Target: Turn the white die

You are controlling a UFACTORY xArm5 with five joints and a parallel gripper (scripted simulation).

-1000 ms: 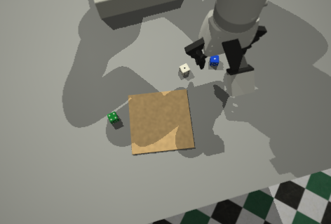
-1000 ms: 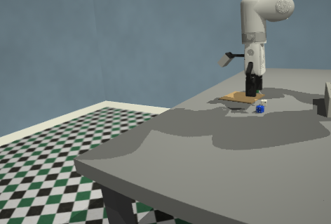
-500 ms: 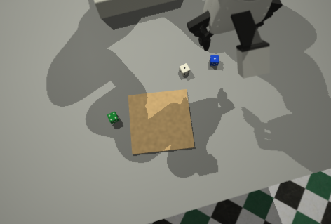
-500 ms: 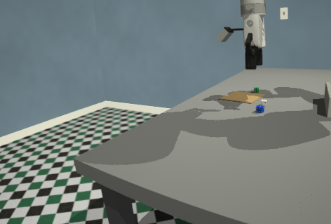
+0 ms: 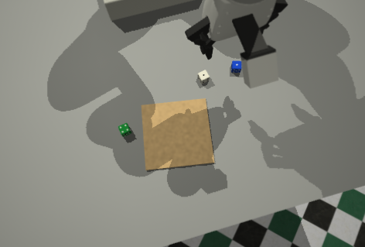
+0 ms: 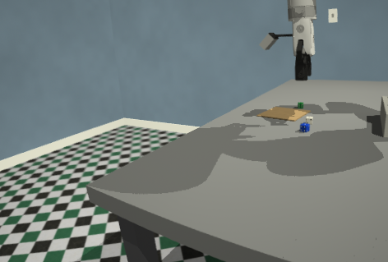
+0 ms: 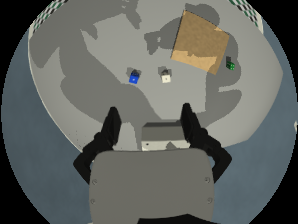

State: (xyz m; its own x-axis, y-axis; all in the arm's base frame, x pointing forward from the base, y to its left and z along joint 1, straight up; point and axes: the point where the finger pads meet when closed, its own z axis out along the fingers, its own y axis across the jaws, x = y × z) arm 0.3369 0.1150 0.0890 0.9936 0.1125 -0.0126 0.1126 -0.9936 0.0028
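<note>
Now: hand 10 mm past the white die, 40 mm to the left of it and 140 mm above it. The rest, counted from my hand: green die (70 mm ahead, 230 mm to the right, 140 mm below); blue die (10 mm behind, 40 mm to the left, 140 mm below); tan mat (100 mm ahead, 130 mm to the right, 150 mm below).
</note>
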